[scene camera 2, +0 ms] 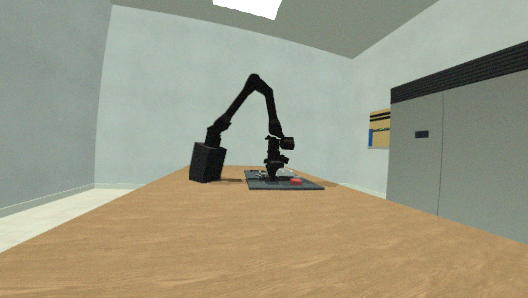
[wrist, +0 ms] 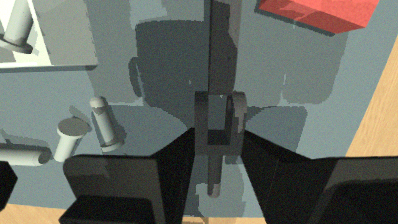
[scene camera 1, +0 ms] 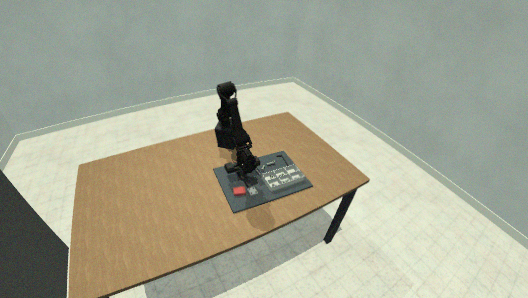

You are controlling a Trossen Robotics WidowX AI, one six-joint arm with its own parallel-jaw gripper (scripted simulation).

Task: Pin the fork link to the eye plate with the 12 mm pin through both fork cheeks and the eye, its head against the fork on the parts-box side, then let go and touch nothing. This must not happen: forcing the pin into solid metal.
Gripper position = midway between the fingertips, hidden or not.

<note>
In view: my gripper (wrist: 216, 132), a headed pin (wrist: 112, 142) and a headed pin (wrist: 70, 129).
</note>
